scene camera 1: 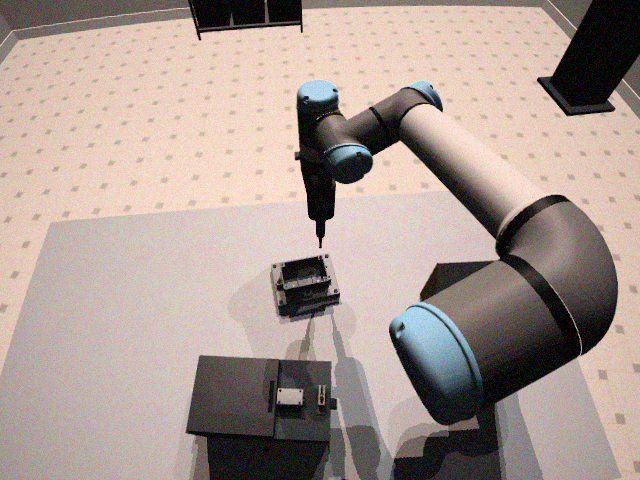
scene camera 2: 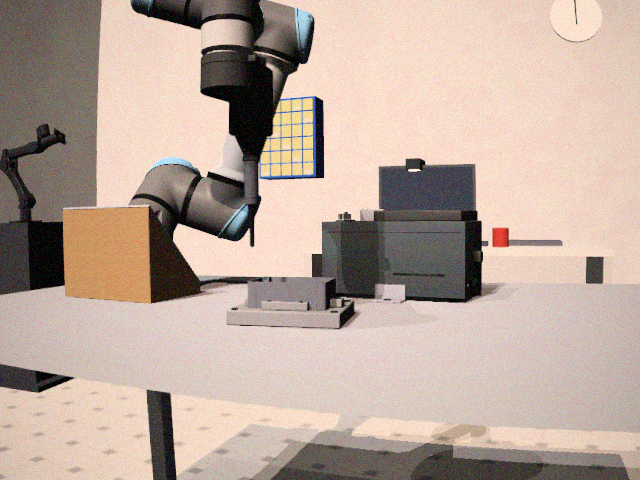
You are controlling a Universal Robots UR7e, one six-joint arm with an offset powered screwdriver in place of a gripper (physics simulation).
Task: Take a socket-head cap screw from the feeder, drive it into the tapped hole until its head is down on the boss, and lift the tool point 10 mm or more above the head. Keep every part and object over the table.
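Note:
My screwdriver [scene camera 1: 320, 246] [scene camera 2: 252, 245] points straight down, its thin bit tip in clear air above the work part, near the back right corner in the scene camera 1 view. No screw can be made out on the tip; it is too small to tell. The grey work part [scene camera 1: 307, 295] [scene camera 2: 290, 292] is an open box-like housing on a flat base plate [scene camera 1: 336, 298] [scene camera 2: 283, 318] with dark spots at its corners. Whether a screw head sits in any of them cannot be told. The dark screw feeder [scene camera 1: 232, 392] [scene camera 2: 413, 258] stands apart from it, with small light blocks on top.
An orange-faced wedge block [scene camera 2: 107, 253] stands on the table [scene camera 1: 129, 310] [scene camera 2: 439, 356], left of the work part in the scene camera 2 view. A small white piece [scene camera 2: 390, 292] lies before the feeder. A dark screen [scene camera 2: 427, 187] rises above the feeder. My arm spans the right in scene camera 1.

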